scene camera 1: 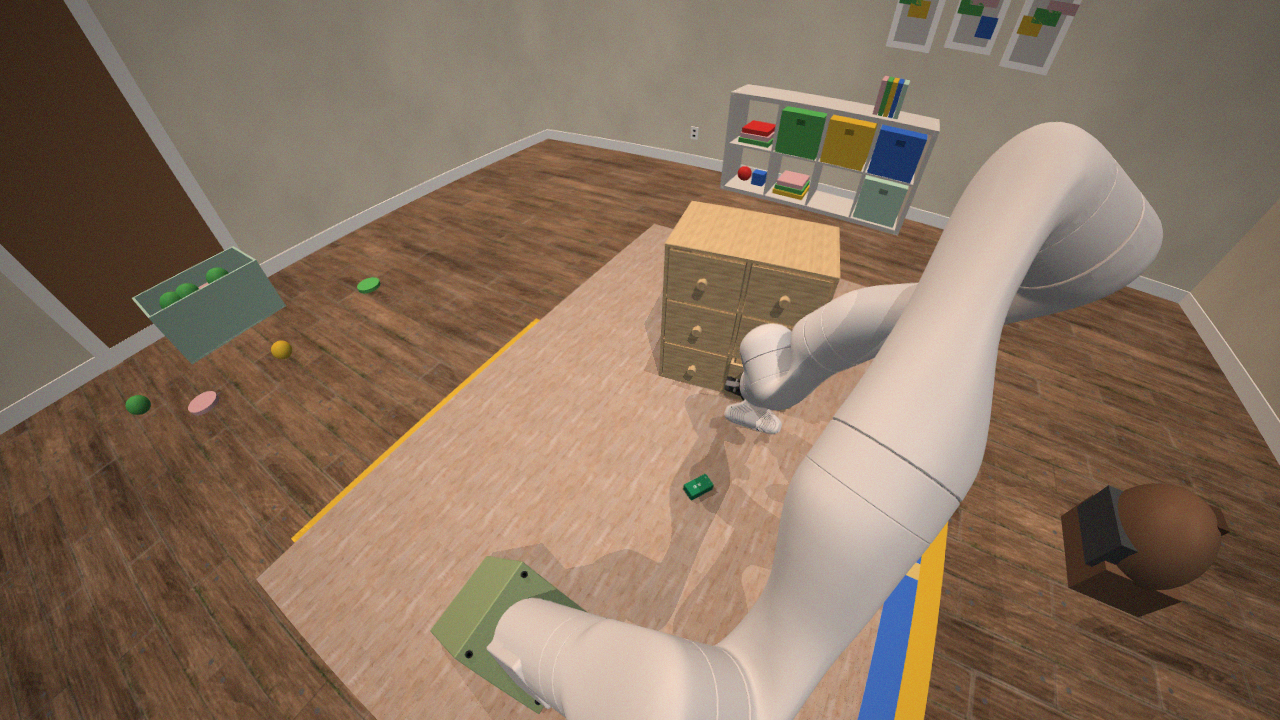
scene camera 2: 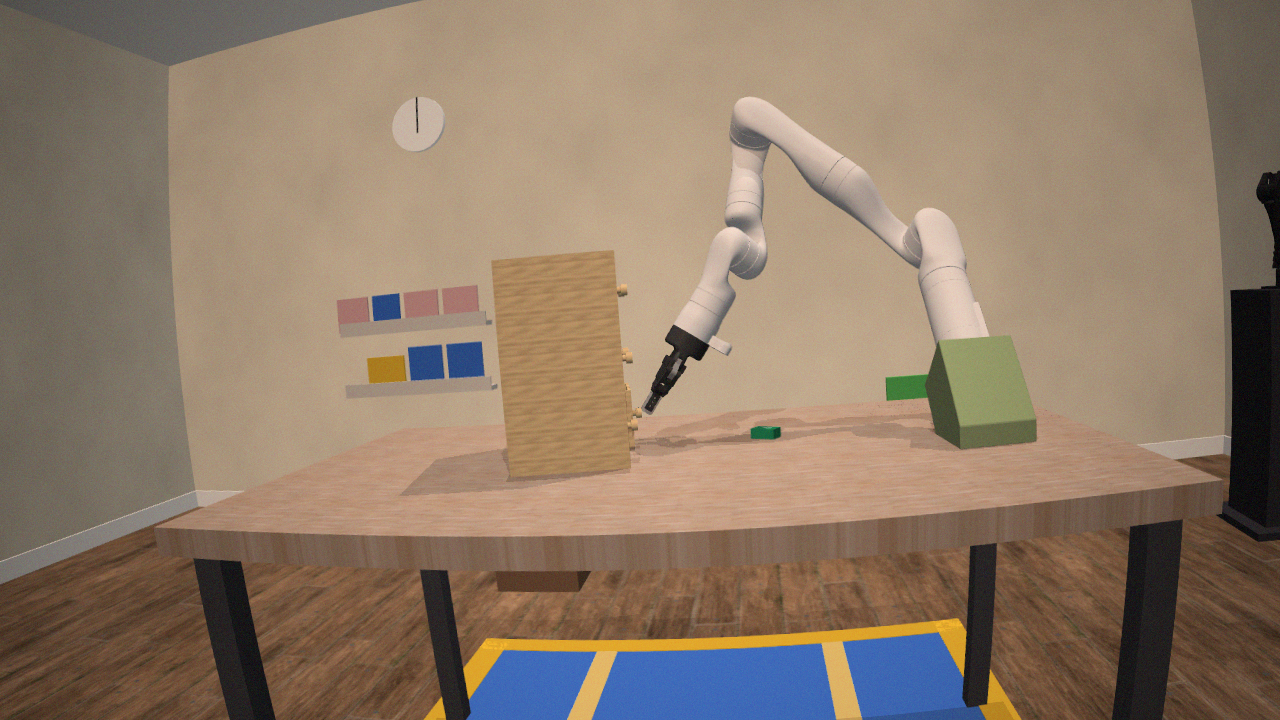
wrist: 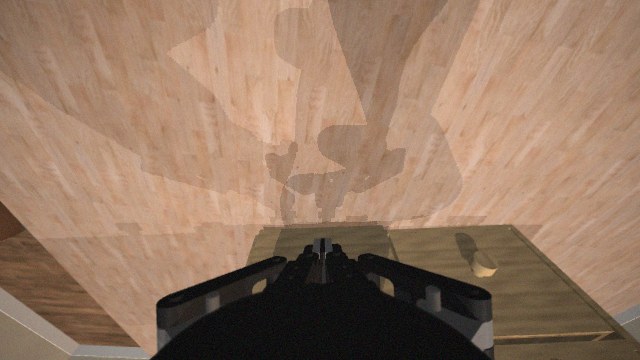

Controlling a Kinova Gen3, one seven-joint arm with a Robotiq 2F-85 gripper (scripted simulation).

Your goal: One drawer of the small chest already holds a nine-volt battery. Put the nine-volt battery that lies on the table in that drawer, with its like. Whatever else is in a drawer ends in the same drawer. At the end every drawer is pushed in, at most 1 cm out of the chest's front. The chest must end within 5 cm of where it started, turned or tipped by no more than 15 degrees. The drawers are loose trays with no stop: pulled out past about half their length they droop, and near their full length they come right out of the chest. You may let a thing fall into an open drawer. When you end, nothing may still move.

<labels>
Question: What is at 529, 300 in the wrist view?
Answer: A drawer.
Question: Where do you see a drawer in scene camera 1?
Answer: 720, 279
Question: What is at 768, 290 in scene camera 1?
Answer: A drawer.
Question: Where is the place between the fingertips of my gripper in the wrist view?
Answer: At 323, 250
</labels>
